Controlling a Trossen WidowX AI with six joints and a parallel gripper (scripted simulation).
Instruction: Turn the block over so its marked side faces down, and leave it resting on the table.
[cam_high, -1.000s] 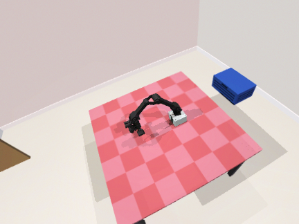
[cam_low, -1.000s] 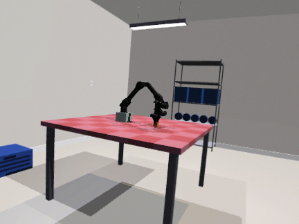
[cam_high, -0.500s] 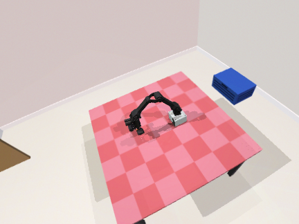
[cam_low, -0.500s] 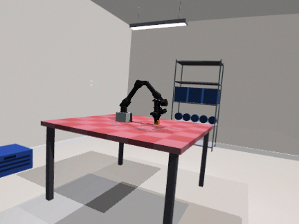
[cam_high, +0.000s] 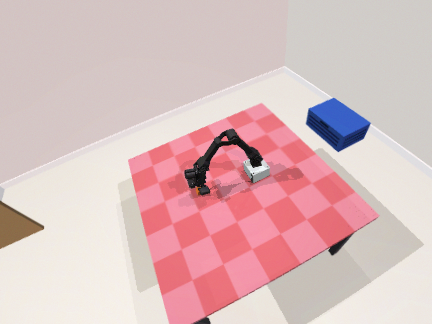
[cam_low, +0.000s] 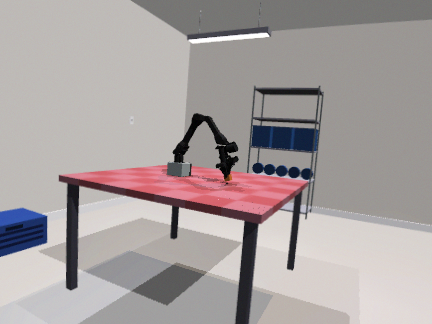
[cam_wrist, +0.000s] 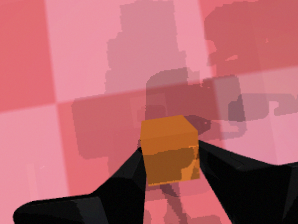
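My gripper tip is now 10 mm past the block and 10 mm above it.
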